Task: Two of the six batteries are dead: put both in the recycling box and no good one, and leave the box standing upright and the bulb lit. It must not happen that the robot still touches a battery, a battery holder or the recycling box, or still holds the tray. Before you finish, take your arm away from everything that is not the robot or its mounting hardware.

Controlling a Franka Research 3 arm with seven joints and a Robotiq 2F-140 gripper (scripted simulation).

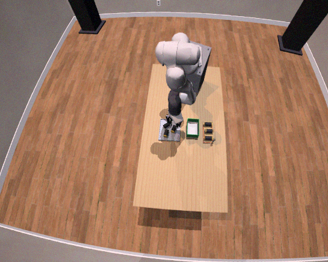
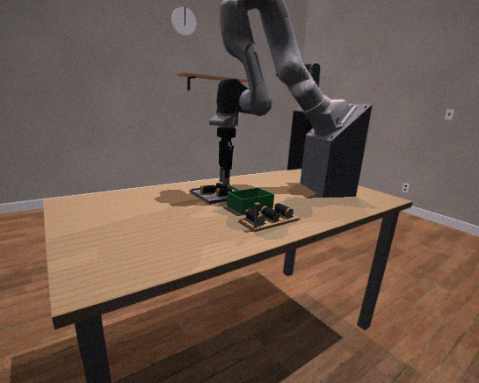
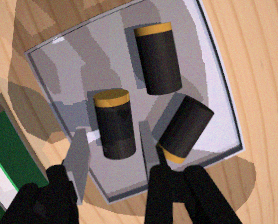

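Now: the grey tray 1 cm ahead of my hand, 3 cm to the right of it and 8 cm below it. The rest, counted from my hand: green recycling box (4 cm behind, 16 cm to the left, 7 cm below).
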